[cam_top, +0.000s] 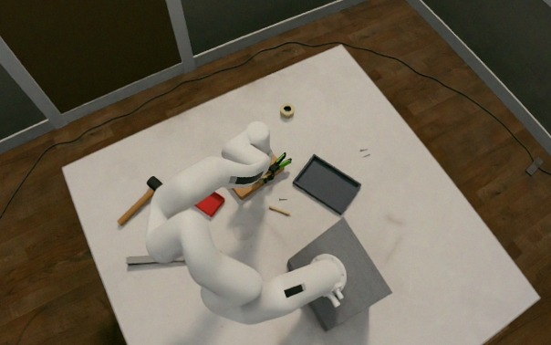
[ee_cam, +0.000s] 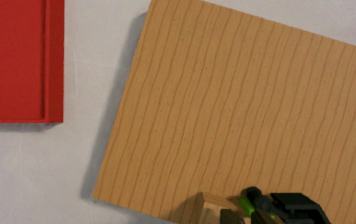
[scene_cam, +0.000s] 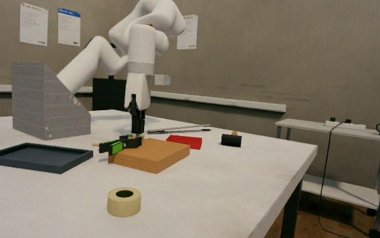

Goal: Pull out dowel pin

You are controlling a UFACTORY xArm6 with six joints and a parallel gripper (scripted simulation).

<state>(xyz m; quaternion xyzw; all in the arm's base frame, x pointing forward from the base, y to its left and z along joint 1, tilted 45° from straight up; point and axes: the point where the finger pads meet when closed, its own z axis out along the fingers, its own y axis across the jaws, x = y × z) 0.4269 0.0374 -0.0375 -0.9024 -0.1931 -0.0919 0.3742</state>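
My gripper is now 20 mm above the dowel pin. Also, from my hand: loose dowel 130 mm behind, 80 mm below, 10 mm to the right; small wooden block 40 mm below; red tray 200 mm to the left, 80 mm below, 40 mm ahead.
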